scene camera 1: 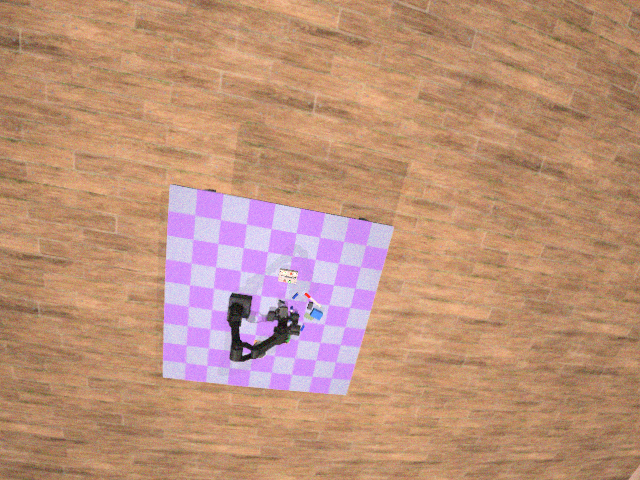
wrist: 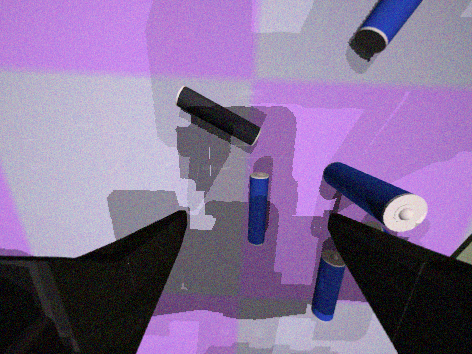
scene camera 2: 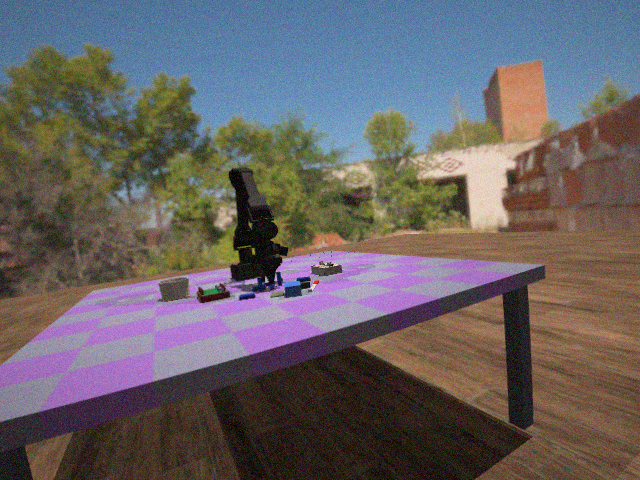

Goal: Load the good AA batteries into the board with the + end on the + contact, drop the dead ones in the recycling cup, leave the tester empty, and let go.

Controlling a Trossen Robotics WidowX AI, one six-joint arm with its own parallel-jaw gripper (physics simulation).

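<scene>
My gripper is open and empty, pointing down low over the table. In the wrist view, a slim blue battery appears between the spread fingertips, beyond them and not gripped. Another blue battery is beside the right finger. A thicker blue battery shows its pale end, right of the fingertips. A black battery lies ahead, and a blue battery lies at top right. The grey cup stands left of the dark red board with a green inside. I cannot tell which object is the tester.
A blue box stands near the batteries, with a red-and-white stick beside it. A pale box with red and black marks stands farther off. One blue battery lies beside the dark red board.
</scene>
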